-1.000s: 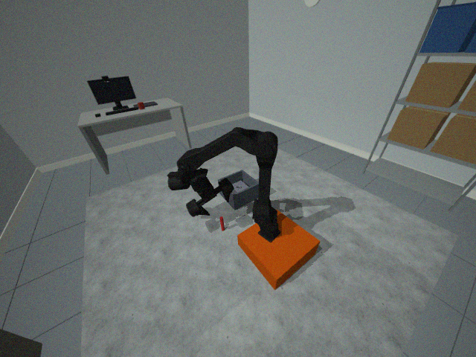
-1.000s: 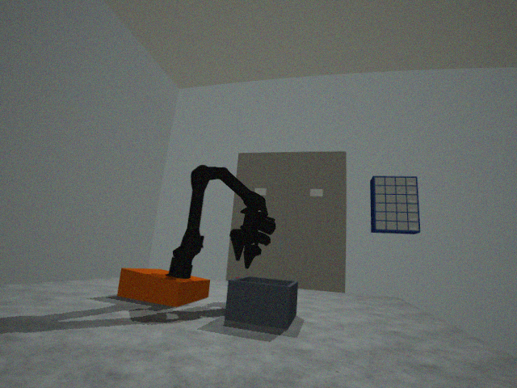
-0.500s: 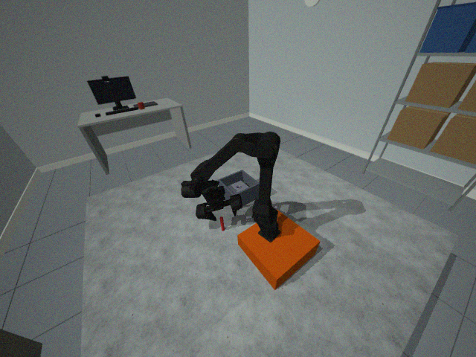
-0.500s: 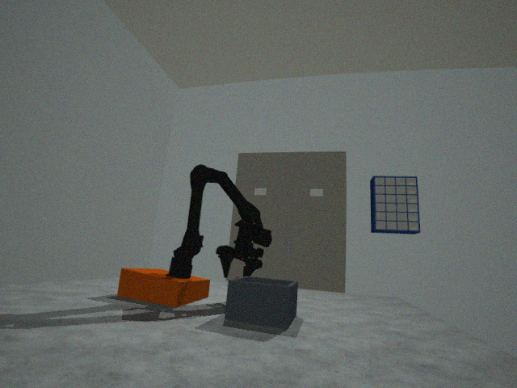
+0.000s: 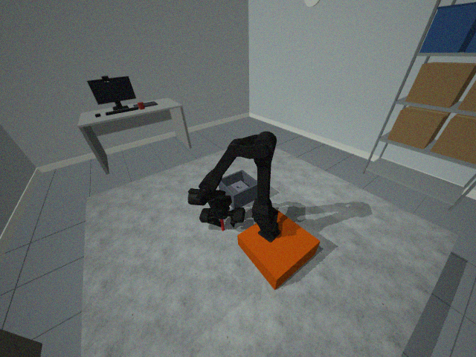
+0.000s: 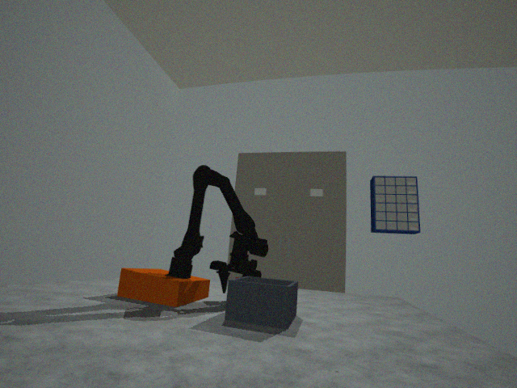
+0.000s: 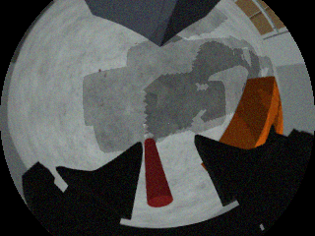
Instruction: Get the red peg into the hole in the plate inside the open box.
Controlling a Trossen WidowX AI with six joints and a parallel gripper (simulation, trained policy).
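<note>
The red peg is 10 mm ahead of my gripper tip, 10 mm to the left of it and 20 mm above it. Round my gripper tip: plate 130 mm ahead, 190 mm to the right, 30 mm above; grey box 130 mm ahead, 190 mm to the right, 10 mm above.
</note>
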